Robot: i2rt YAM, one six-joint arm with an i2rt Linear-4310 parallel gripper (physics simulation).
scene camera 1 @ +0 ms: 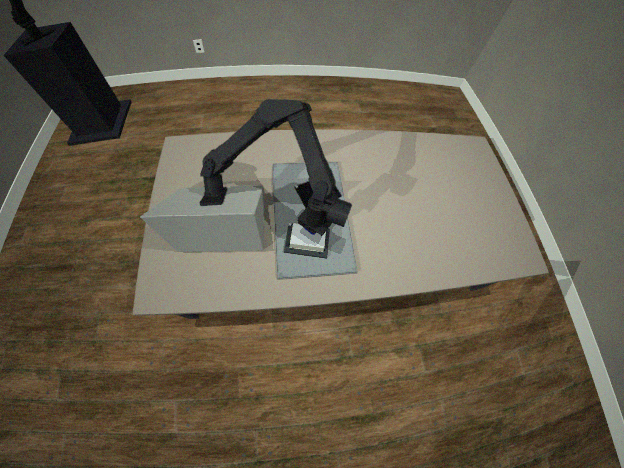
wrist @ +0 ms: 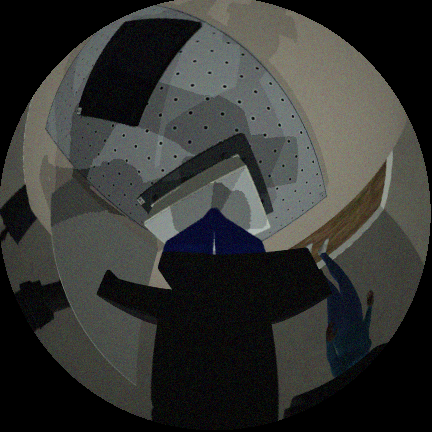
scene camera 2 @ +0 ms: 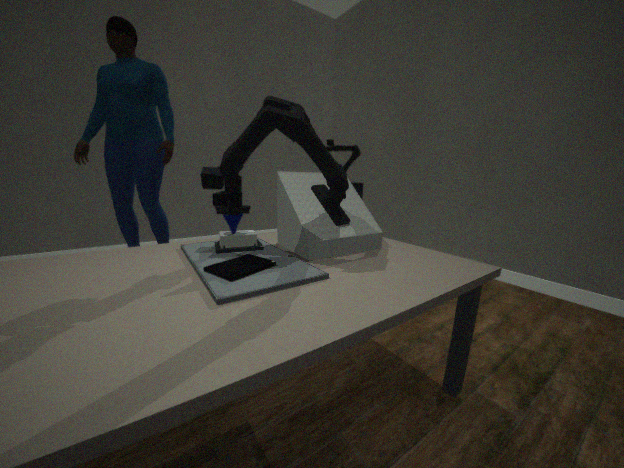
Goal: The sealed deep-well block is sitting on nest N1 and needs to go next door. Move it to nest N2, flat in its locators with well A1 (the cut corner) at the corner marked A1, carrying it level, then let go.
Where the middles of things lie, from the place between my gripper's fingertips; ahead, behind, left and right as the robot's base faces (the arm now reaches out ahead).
Right now my hand is 20 mm past the pale grey block [wrist: 227,185], 10 mm to the left of it and 20 mm above it. From my hand the other things lie so: black nest pad [scene camera 2: 248,265]: 60 mm ahead, 210 mm to the left, 50 mm below; then grey perforated plate [scene camera 1: 288,205]: 10 mm ahead, 110 mm to the left, 60 mm below.
